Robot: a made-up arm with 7 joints. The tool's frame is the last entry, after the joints.
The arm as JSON. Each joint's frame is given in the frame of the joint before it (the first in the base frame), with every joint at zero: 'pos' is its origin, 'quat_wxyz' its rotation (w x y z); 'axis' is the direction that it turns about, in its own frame. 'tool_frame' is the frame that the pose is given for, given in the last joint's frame.
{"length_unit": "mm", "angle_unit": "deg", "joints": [
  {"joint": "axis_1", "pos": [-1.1, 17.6, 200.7], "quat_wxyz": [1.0, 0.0, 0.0, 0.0], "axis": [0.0, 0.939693, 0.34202]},
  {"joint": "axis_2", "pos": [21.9, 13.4, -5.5], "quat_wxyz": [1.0, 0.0, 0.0, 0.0], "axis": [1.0, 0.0, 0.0]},
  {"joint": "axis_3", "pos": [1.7, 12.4, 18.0], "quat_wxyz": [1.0, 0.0, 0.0, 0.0], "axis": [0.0, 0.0, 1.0]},
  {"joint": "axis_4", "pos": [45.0, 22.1, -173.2], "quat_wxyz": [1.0, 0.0, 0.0, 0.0], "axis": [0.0, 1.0, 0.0]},
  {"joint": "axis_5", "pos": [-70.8, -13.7, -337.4], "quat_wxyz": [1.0, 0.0, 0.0, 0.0], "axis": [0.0, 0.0, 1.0]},
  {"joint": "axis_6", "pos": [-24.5, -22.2, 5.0], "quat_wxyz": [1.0, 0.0, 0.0, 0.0], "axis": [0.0, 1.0, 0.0]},
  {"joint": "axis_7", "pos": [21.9, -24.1, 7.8], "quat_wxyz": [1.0, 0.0, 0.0, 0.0], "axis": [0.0, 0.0, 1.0]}
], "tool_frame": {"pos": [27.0, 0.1, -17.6], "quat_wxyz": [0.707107, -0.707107, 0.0, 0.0]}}
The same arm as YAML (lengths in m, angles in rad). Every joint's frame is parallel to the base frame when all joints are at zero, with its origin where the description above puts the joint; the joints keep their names.
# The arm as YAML. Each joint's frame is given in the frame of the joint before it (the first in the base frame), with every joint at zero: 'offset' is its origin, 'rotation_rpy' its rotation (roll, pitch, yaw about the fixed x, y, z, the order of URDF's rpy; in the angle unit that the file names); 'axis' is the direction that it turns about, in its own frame. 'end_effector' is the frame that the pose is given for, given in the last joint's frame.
length_unit: m
angle_unit: rad
chain:
  - id: axis_1
    offset: [-0.0011, 0.0176, 0.2007]
    rotation_rpy: [0.0, 0.0, 0.0]
    axis: [0.0, 0.9397, 0.342]
  - id: axis_2
    offset: [0.0219, 0.0134, -0.0055]
    rotation_rpy: [0.0, 0.0, 0.0]
    axis: [1.0, 0.0, 0.0]
  - id: axis_3
    offset: [0.0017, 0.0124, 0.018]
    rotation_rpy: [0.0, 0.0, 0.0]
    axis: [0.0, 0.0, 1.0]
  - id: axis_4
    offset: [0.045, 0.0221, -0.1732]
    rotation_rpy: [0.0, 0.0, 0.0]
    axis: [0.0, 1.0, 0.0]
  - id: axis_5
    offset: [-0.0708, -0.0137, -0.3374]
    rotation_rpy: [0.0, 0.0, 0.0]
    axis: [0.0, 0.0, 1.0]
  - id: axis_6
    offset: [-0.0245, -0.0222, 0.005]
    rotation_rpy: [0.0, 0.0, 0.0]
    axis: [0.0, 1.0, 0.0]
  - id: axis_7
    offset: [0.0219, -0.0241, 0.0078]
    rotation_rpy: [0.0, 0.0, 0.0]
    axis: [0.0, 0.0, 1.0]
end_effector:
  offset: [0.027, 0.0001, -0.0176]
  rotation_rpy: [-1.5708, 0.0, 0.0]

